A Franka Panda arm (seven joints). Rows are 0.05 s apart.
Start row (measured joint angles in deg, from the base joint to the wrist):
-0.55, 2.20, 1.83, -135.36, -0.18, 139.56, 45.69
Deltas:
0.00, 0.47, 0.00, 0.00, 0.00, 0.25, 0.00
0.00, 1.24, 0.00, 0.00, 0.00, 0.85, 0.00
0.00, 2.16, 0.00, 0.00, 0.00, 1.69, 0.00
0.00, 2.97, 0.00, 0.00, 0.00, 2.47, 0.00
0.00, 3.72, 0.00, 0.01, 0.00, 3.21, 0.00
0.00, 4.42, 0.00, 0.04, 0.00, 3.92, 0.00
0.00, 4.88, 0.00, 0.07, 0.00, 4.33, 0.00
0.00, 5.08, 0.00, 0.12, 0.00, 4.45, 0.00
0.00, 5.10, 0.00, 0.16, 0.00, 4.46, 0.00
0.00, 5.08, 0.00, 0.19, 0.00, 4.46, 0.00
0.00, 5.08, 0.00, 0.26, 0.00, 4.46, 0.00
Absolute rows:
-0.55, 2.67, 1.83, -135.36, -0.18, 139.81, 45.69
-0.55, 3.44, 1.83, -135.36, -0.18, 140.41, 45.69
-0.55, 4.36, 1.83, -135.36, -0.18, 141.25, 45.69
-0.55, 5.17, 1.83, -135.36, -0.18, 142.03, 45.69
-0.55, 5.92, 1.83, -135.35, -0.18, 142.77, 45.69
-0.55, 6.62, 1.83, -135.32, -0.18, 143.48, 45.69
-0.55, 7.08, 1.83, -135.29, -0.18, 143.89, 45.69
-0.55, 7.28, 1.83, -135.24, -0.18, 144.01, 45.69
-0.55, 7.30, 1.83, -135.20, -0.18, 144.02, 45.69
-0.55, 7.28, 1.83, -135.17, -0.18, 144.02, 45.69
-0.55, 7.28, 1.83, -135.10, -0.18, 144.02, 45.69

